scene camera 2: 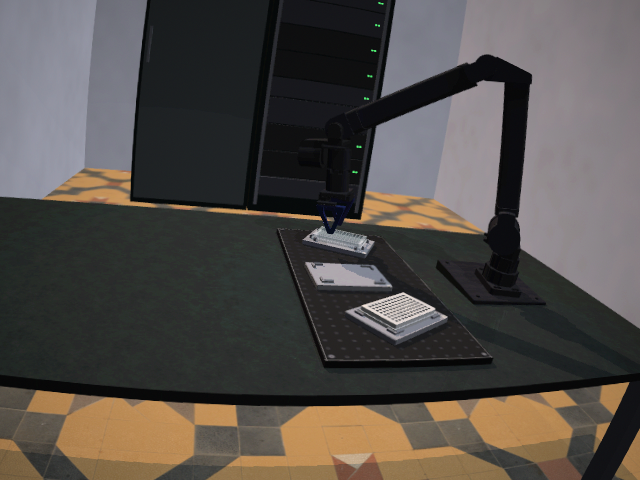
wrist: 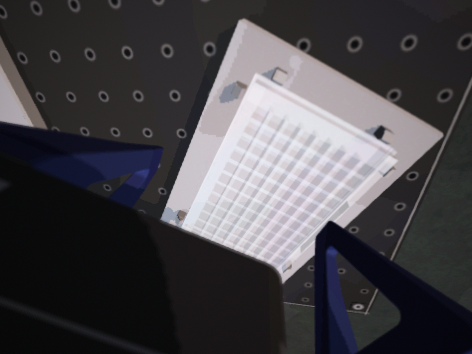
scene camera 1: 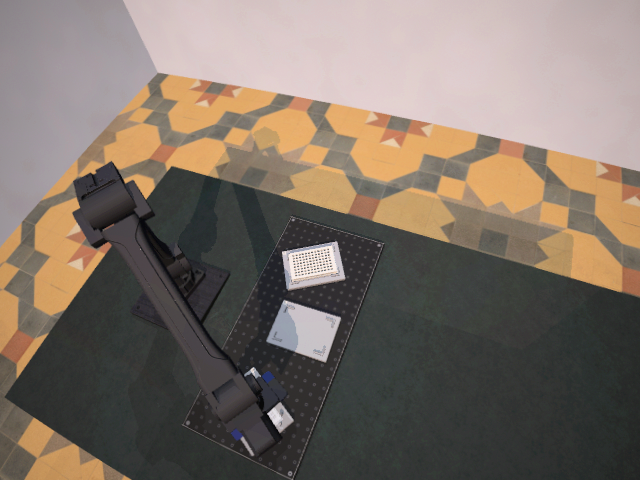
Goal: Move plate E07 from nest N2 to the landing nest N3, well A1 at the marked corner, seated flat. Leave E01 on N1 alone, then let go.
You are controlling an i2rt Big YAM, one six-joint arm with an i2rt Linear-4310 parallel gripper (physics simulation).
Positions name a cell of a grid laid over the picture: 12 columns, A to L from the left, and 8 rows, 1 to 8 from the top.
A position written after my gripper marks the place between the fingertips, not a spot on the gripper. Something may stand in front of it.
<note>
My gripper (scene camera 2: G4) is open, holding nothing. Also in view: a clear well plate (scene camera 2: G4). I also see a white well plate (scene camera 2: H6).
The white well plate is seen too in scene camera 1 (scene camera 1: G5). The clear well plate also shows in the wrist view (wrist: H4). My gripper shows as well in the wrist view (wrist: G5) and in scene camera 1 (scene camera 1: E7). The wrist view misses the white well plate: it is out of frame.
</note>
